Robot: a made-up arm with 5 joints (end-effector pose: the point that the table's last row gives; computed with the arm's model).
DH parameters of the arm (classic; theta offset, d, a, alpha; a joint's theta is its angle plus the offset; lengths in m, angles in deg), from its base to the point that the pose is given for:
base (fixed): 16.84 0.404 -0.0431 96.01
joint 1: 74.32 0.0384 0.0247 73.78
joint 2: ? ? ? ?
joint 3: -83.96 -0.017 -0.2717 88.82
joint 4: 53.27 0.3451 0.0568 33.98
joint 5: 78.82 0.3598 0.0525 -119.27
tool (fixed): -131.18 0.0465 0 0
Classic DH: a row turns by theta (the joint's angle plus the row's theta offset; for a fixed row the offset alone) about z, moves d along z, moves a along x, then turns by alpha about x.
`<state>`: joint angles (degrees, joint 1 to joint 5).
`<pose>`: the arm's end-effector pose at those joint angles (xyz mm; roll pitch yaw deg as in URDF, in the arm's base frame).
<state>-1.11 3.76 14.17 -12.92 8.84</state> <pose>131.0 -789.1 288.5 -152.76 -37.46 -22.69</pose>
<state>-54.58 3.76 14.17 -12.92 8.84</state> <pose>131.7 -795.6 349.4 178.47 8.39 -8.66</pose>
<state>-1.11 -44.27 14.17 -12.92 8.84</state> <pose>303.2 -603.2 843.2 149.42 -36.01 29.35</pose>
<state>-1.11 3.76 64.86 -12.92 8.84</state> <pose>-40.3 -607.7 811.7 145.64 -39.84 -0.88</pose>
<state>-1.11 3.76 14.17 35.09 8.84</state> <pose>15.8 -765.5 283.3 -97.92 -81.34 -71.23</pose>
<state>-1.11 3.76 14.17 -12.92 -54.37</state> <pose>69.5 -777.2 318.7 171.16 3.05 -47.45</pose>
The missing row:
joint 2: -78.97 0.1356 -0.0663 140.03
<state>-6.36 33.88 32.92 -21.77 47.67</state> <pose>-19.9 -740.2 140.8 -125.86 -43.31 -38.16</pose>
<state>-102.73 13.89 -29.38 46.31 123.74</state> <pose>-325.4 -658.0 442.6 -2.30 -72.39 -118.42</pose>
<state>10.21 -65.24 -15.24 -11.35 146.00</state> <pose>395.9 -475.3 846.7 103.44 -50.89 -147.64</pose>
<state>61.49 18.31 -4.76 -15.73 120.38</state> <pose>447.7 -591.3 254.8 46.89 23.63 -133.45</pose>
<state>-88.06 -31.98 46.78 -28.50 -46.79</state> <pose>678.1 -213.8 397.0 61.40 30.54 -23.31</pose>
